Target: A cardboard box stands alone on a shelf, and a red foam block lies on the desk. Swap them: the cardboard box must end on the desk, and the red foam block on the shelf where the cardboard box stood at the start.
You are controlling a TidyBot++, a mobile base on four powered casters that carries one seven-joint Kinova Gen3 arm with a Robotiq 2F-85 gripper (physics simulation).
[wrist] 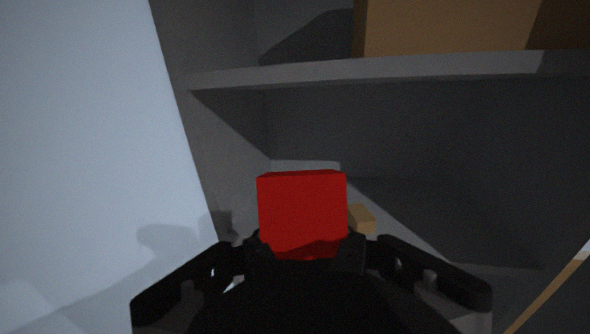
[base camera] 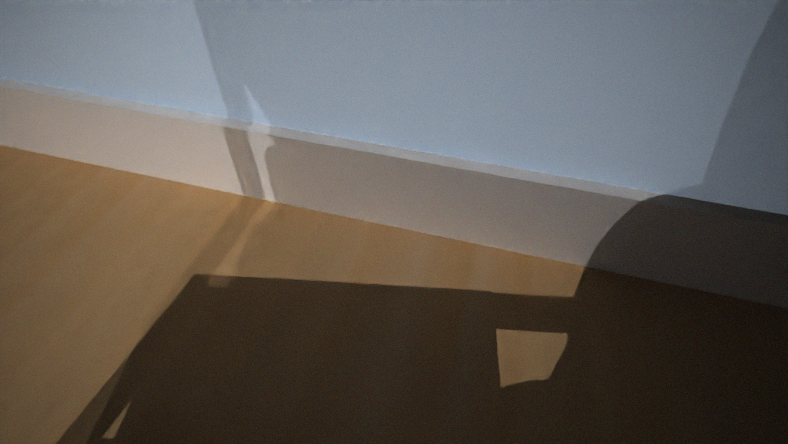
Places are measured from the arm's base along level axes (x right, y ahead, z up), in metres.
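Pixels of known places: gripper, fingertip midpoint: point(wrist: 302, 232).
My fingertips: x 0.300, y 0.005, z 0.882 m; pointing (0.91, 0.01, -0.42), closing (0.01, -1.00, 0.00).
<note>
Ahead of a thing's pixels: the offset from my fingertips to its middle. "spot": to the spot under its first point. Level surfaces: height alone.
My gripper point(wrist: 302, 232) is shut on the red foam block {dx -0.015, dy +0.000, dz +0.020 m} point(wrist: 302, 210), which stands out between the fingertips in the wrist view. The block is in front of a grey shelf unit point(wrist: 375, 66), below the front edge of one of its boards. A small tan block-shaped thing {dx +0.312, dy -0.188, dz -0.262 m} point(wrist: 362, 220) shows in the compartment under that board, just right of the red block and partly hidden by it. A large brown box-shaped thing {spot: dx +0.208, dy -0.247, dz +0.209 m} point(wrist: 445, 27) stands on the board above, cut off by the view's top edge. I cannot tell whether either is the task's cardboard box. The desk does not show.
A pale wall point(wrist: 90, 125) point(base camera: 413, 82) is left of the shelf unit in the wrist view. A thin wooden edge point(wrist: 550, 292) crosses the lower right corner. The base camera shows the wall's skirting board {spot: dx -0.583, dy +0.464, dz -1.217 m} point(base camera: 137, 132) and the wooden floor {dz -1.278 m} point(base camera: 82, 231) with dark shadows.
</note>
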